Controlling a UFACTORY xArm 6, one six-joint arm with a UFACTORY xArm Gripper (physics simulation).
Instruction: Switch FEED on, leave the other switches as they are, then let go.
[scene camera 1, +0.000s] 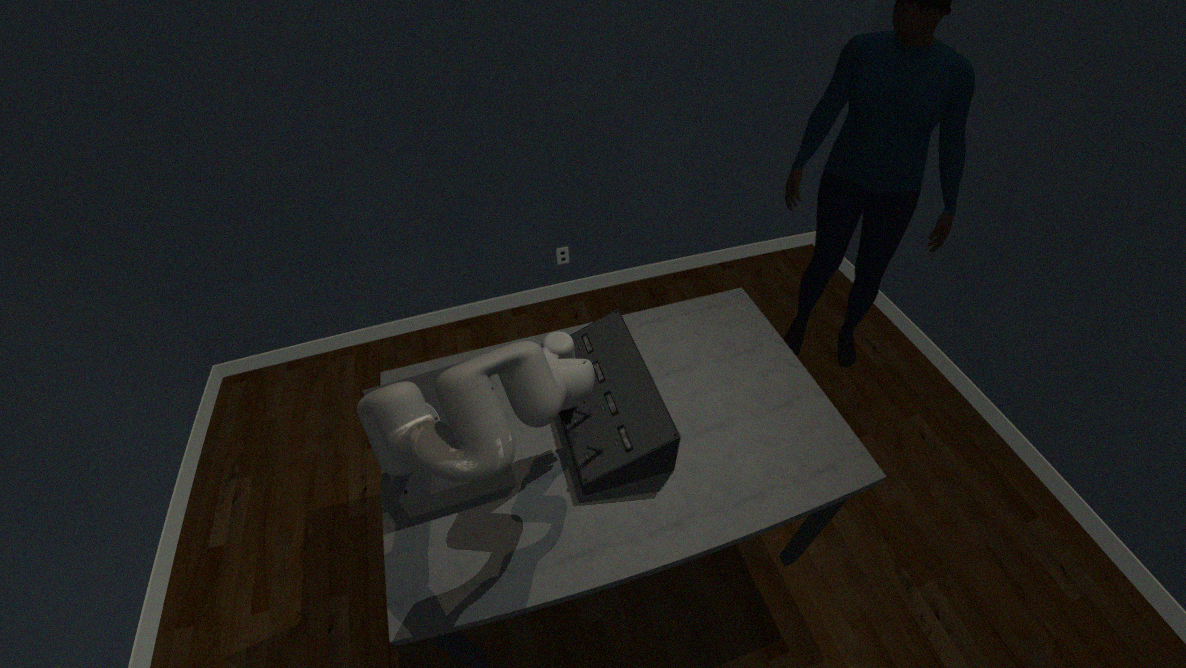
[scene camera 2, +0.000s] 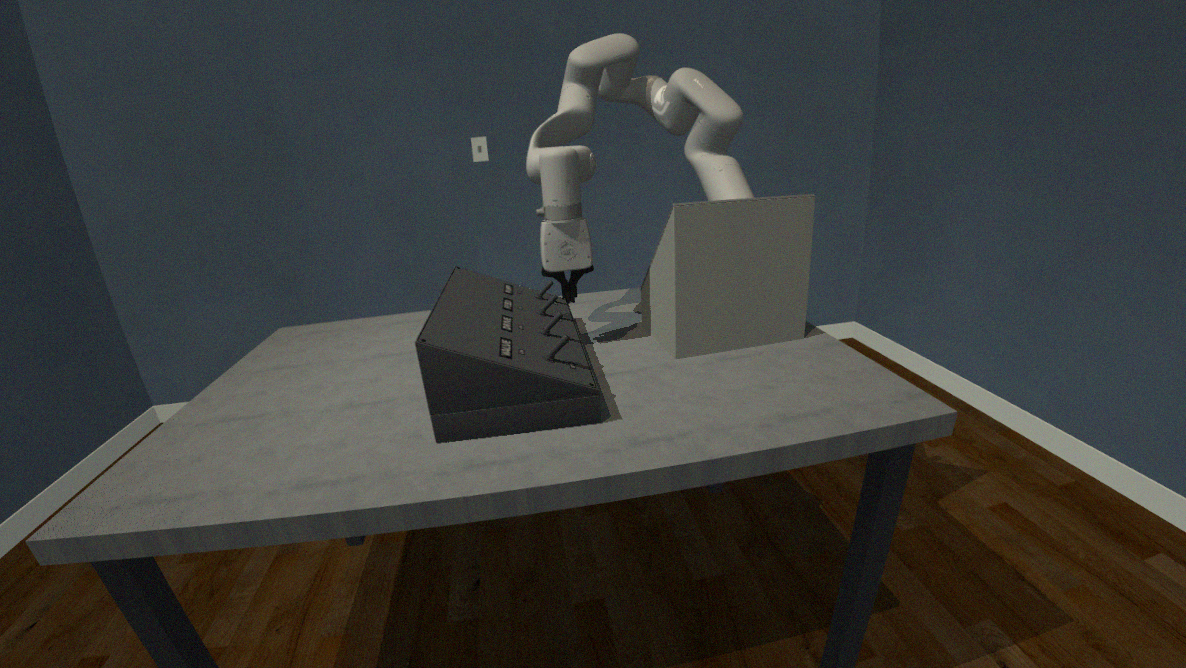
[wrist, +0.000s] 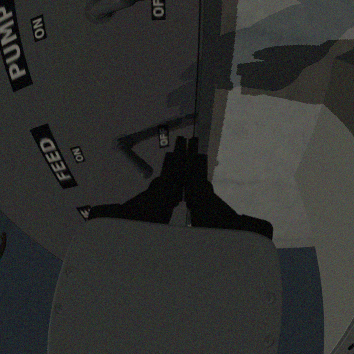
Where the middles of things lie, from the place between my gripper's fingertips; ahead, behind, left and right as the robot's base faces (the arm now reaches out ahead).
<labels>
Right now my hand is 140 mm short of the dark sloped switch panel (scene camera 2: 483, 351), 60 mm to the right of it and 30 mm above it.
</labels>
